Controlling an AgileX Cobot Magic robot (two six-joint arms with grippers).
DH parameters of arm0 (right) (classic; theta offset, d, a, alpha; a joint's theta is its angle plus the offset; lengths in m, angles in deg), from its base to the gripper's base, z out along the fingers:
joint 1: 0 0.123 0 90
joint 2: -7.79 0 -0.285 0
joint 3: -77.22 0 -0.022 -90
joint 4: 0 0.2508 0 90
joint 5: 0 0 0.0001 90
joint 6: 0 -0.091 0 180
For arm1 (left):
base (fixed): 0 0 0 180
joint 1: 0 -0.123 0 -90
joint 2: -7.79 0 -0.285 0
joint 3: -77.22 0 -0.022 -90
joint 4: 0 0.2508 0 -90
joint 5: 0 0 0.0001 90
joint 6: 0 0.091 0 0
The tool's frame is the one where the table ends.
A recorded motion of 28 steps. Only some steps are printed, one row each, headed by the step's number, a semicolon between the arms.
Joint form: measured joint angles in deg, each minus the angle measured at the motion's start. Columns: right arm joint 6, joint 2, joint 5, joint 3, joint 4, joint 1; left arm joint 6, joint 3, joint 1, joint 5, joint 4, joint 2.
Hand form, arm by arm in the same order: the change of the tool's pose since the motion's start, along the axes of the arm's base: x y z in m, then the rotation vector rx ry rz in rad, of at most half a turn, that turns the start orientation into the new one. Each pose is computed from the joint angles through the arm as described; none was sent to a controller.
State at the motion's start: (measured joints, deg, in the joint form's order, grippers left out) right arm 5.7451 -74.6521 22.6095 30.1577 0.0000 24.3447; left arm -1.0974 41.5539 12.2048 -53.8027 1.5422 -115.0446
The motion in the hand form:
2: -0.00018 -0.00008 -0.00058 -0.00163 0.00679 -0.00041; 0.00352 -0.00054 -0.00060 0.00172 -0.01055 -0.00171
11: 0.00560 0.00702 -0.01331 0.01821 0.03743 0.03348; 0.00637 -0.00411 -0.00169 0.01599 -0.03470 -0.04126
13: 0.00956 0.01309 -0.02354 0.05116 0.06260 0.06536; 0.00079 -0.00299 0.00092 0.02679 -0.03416 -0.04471
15: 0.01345 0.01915 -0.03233 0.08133 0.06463 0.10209; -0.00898 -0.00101 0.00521 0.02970 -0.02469 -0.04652
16: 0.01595 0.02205 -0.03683 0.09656 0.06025 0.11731; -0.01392 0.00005 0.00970 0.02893 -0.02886 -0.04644
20: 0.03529 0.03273 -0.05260 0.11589 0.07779 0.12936; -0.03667 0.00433 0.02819 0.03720 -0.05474 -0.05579
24: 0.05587 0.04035 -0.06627 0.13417 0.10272 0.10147; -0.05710 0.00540 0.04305 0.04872 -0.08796 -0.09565
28: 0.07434 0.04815 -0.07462 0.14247 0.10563 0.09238; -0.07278 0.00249 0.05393 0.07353 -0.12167 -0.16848
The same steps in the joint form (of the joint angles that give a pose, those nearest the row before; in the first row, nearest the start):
2: -0.08 0.01 -0.40 0.00 0.00 0.00; 0.20 0.81 -0.06 -0.41 0.11 -0.65
11: -6.15 -3.69 2.24 0.05 -5.45 0.10; 0.50 1.59 -0.10 -1.72 2.49 -1.57
13: -11.92 -6.72 5.11 0.05 -10.24 0.10; 1.10 0.22 -0.10 -1.72 2.54 -0.39
15: -15.55 -9.77 9.25 0.05 -13.78 0.10; 1.10 -2.11 -0.10 -1.37 2.65 1.72
16: -16.48 -11.47 11.69 0.11 -14.73 0.10; 1.10 -3.29 -0.10 -1.36 2.65 3.15
20: -17.61 -18.45 15.16 3.41 -15.36 0.10; 1.71 -8.44 -0.10 -1.48 3.09 9.50
24: -17.79 -24.37 16.07 7.40 -13.39 0.10; 1.82 -12.61 -0.10 -1.84 5.56 15.00
28: -17.84 -28.90 16.46 11.54 -12.72 0.10; 1.83 -15.28 -0.03 -1.89 10.05 19.17

